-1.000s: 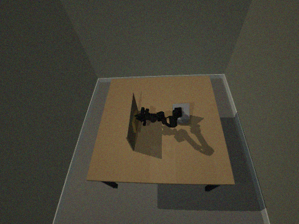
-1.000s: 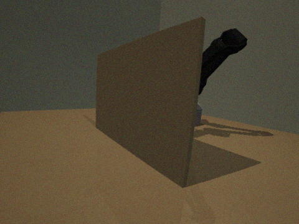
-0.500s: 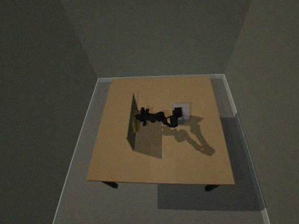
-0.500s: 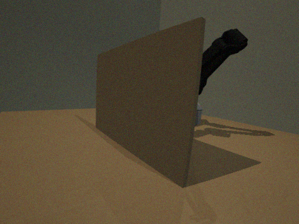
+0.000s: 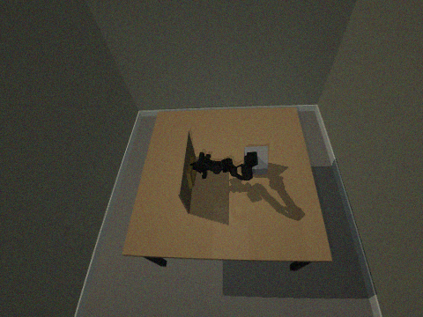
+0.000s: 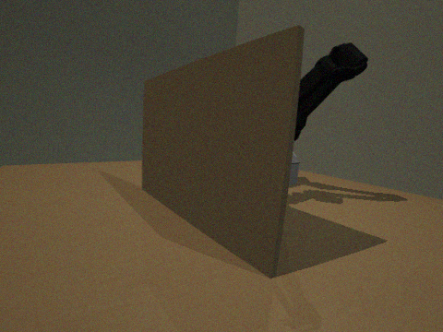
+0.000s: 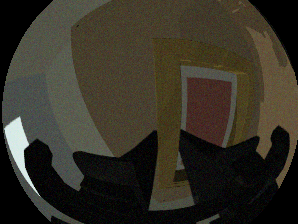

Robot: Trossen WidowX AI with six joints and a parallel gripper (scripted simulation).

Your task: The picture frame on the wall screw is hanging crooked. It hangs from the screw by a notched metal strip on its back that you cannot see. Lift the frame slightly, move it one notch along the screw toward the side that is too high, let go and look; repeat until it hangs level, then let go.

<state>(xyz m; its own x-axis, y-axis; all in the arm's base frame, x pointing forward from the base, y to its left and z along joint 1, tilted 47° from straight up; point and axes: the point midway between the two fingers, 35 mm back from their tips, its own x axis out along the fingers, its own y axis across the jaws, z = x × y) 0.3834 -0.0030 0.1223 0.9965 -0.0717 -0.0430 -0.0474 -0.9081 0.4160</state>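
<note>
The picture frame lies 1 cm ahead of my gripper tip, 2 cm to the left of it and 5 cm below it. The rest, counted from my gripper tip: brown wall panel (2 cm ahead, 7 cm below).
</note>
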